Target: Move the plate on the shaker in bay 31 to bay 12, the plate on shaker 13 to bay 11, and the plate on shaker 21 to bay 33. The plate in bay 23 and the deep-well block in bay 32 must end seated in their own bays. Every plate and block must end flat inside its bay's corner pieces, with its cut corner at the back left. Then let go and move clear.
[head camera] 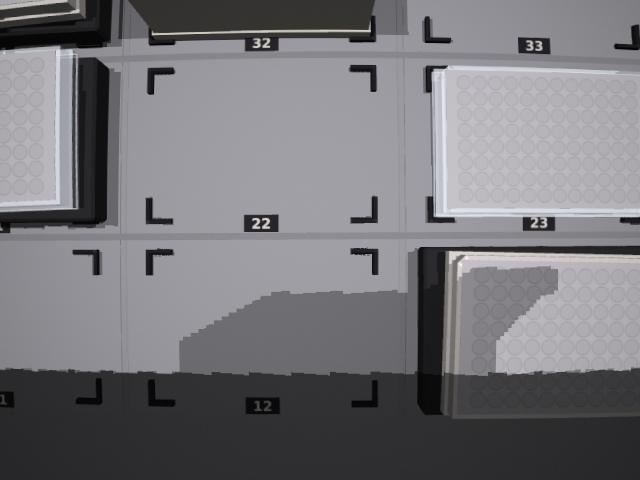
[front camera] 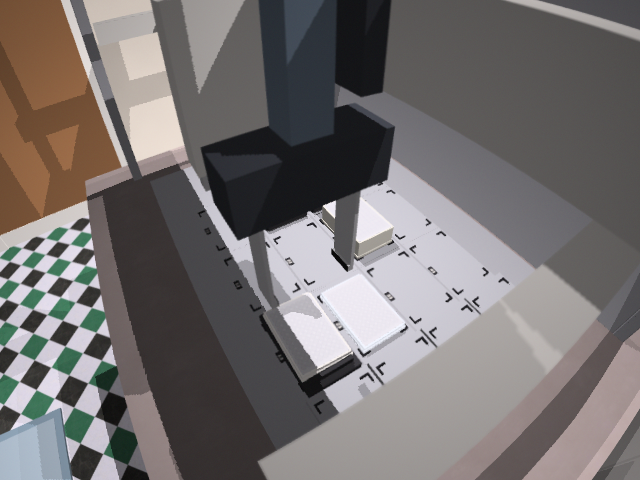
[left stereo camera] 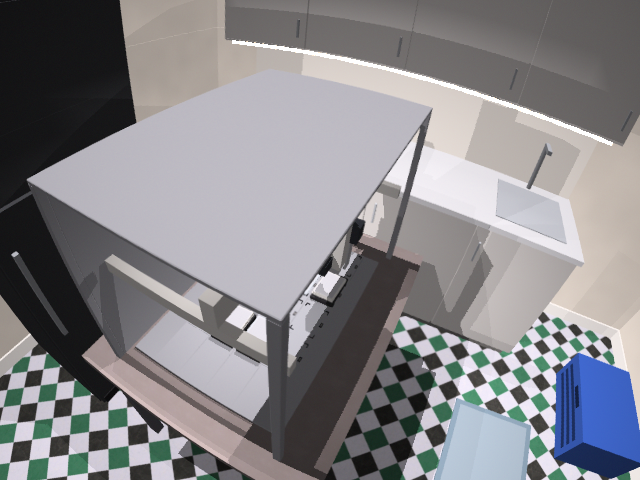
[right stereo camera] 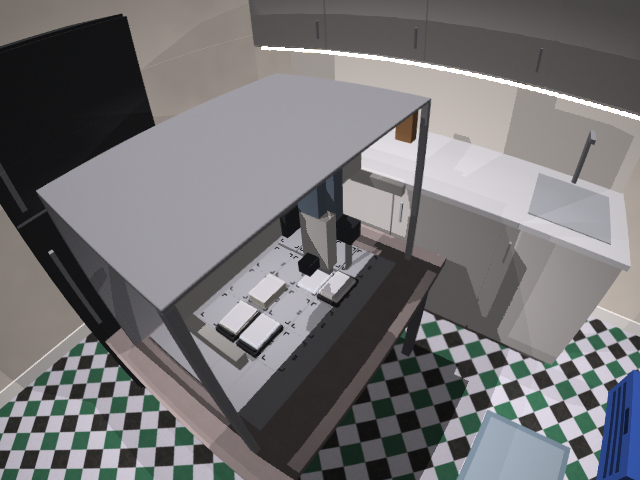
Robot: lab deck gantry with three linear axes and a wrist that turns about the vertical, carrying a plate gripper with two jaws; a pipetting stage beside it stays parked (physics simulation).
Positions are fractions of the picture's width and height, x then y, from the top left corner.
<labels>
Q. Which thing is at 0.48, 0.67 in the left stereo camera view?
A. A bay 12.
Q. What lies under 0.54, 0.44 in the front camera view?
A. My gripper.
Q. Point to a plate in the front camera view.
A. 0.58, 0.67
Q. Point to a bay 12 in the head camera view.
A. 0.34, 0.67
</labels>
